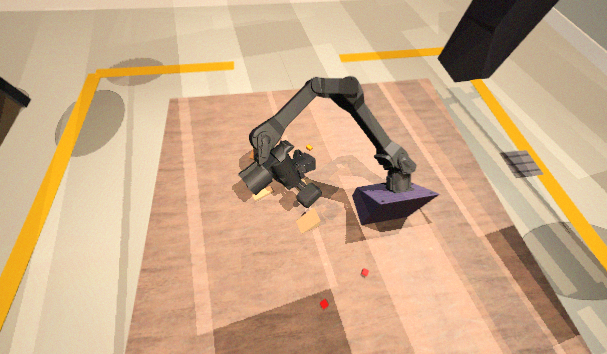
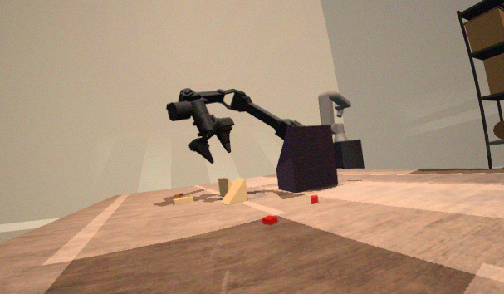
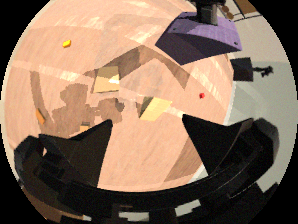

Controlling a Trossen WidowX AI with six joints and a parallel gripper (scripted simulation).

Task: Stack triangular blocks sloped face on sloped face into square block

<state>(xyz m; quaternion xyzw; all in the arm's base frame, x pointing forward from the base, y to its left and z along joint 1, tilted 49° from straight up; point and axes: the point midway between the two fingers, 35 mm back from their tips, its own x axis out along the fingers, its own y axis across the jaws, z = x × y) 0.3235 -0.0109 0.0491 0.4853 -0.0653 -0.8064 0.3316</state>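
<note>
Right now the tan triangular block is 120 mm below my gripper tip, 70 mm to the right of it and 30 mm behind it. The rest, counted from my gripper tip: flat tan bar (130 mm below, 130 mm ahead, 90 mm to the right).
</note>
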